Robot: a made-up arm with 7 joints. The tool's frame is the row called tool. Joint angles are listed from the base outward. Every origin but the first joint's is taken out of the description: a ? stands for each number. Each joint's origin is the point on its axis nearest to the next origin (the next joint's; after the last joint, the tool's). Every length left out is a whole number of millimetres.
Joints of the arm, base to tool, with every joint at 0 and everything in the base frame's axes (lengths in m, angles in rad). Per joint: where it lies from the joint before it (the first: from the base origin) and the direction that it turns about. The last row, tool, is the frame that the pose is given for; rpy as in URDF.
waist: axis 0 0 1 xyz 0.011 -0.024 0.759
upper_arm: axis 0 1 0 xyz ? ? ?
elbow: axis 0 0 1 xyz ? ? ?
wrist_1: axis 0 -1 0 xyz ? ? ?
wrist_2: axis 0 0 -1 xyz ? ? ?
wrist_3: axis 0 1 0 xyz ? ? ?
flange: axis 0 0 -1 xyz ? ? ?
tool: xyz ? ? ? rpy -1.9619 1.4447 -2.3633
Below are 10 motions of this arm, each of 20 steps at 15 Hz.
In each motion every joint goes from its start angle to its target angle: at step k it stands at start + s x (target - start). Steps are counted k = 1, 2, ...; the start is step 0. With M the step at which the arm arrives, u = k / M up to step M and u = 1 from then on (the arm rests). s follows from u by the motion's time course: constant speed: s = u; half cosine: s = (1 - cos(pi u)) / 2; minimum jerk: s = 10 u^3 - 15 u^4 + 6 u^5.
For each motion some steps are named. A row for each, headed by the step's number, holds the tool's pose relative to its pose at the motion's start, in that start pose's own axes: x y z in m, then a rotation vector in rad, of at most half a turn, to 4 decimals.
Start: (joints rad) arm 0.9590 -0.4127 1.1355 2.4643 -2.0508 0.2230 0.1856
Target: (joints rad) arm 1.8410 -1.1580 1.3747 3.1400 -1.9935 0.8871 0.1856
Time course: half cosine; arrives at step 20
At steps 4, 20:
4: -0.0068 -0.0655 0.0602 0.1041 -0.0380 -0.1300
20: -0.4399 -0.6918 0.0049 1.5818 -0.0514 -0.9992

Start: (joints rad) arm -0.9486 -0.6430 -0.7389 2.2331 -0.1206 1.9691 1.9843
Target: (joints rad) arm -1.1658 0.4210 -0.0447 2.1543 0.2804 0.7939 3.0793
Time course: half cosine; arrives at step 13
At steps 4, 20:
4: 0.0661 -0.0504 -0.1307 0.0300 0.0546 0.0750
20: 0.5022 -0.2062 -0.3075 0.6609 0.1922 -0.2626

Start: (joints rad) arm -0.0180 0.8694 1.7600 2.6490 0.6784 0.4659 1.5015
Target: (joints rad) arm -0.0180 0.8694 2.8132 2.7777 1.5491 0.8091 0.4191
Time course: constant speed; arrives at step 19
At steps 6, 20:
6: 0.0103 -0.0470 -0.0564 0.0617 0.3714 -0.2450
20: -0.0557 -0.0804 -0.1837 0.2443 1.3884 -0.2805

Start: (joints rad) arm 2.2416 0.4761 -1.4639 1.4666 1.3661 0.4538 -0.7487
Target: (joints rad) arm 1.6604 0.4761 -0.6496 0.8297 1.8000 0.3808 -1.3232
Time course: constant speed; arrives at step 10
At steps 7, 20:
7: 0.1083 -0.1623 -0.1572 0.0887 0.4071 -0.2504
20: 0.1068 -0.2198 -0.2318 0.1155 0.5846 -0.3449

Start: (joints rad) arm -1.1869 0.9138 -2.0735 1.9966 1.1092 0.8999 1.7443
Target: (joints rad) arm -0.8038 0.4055 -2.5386 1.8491 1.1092 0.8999 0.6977
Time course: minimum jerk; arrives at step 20
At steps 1, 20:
1: -0.0004 0.0003 0.0000 -0.0007 0.0003 0.0002
20: -0.1831 0.2314 0.2110 -0.4551 0.0473 0.1251

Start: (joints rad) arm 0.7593 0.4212 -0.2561 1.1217 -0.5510 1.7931 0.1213
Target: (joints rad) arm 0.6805 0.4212 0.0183 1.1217 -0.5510 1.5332 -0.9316
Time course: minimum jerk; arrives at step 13
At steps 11, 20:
11: -0.0632 0.0370 0.0039 -1.1146 -0.5032 -0.1284
20: -0.0653 0.0382 0.0039 -1.1466 -0.5182 -0.1375

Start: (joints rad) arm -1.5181 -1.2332 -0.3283 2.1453 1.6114 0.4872 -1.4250
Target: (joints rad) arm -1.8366 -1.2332 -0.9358 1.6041 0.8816 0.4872 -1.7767
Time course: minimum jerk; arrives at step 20
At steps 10, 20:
10: -0.0478 -0.0786 -0.0148 -0.6359 0.2773 -0.4716
20: -0.1595 -0.1299 0.0102 -1.1190 0.6577 -0.8992

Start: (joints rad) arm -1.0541 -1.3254 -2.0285 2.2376 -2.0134 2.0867 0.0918
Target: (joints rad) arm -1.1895 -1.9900 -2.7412 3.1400 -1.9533 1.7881 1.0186
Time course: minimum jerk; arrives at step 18
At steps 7, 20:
7: 0.1475 0.0631 -0.0075 0.3067 0.2545 -0.1200
20: 0.3970 0.1041 -0.1189 1.0817 0.2902 -0.6293

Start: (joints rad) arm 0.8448 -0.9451 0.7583 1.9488 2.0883 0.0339 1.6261
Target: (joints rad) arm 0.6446 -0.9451 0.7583 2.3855 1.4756 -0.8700 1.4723
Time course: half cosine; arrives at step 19
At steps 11, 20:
11: -0.0653 -0.0608 -0.0652 -0.5836 0.4320 0.3175
20: -0.1243 -0.1147 -0.0698 -0.8507 0.8052 0.4840

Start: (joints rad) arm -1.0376 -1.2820 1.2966 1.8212 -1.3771 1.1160 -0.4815
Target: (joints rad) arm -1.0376 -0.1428 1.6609 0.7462 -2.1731 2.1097 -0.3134
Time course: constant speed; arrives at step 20
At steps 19, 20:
19: 0.0366 0.4051 -0.1457 -0.6999 0.0470 0.2855
20: 0.0281 0.4142 -0.1497 -0.6887 0.0215 0.2786

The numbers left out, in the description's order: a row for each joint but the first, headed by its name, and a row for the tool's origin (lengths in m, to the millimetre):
upper_arm: 0.024 0.024 0
elbow: -0.015 0 0.335
wrist_1: 0.095 -0.03 0
wrist_2: 0.04 0 -0.229
wrist_3: -0.023 0.034 0
flange: 0.087 0 -0.119
tool: -0.014 0.009 0

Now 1 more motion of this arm.
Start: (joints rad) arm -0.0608 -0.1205 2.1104 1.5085 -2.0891 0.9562 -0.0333
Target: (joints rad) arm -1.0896 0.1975 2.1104 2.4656 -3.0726 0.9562 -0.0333
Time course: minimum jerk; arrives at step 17
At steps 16, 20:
16: -0.0469 -0.3735 -0.5887 -0.9713 1.1159 -1.1517
20: -0.0480 -0.3743 -0.5892 -0.9746 1.1179 -1.1533

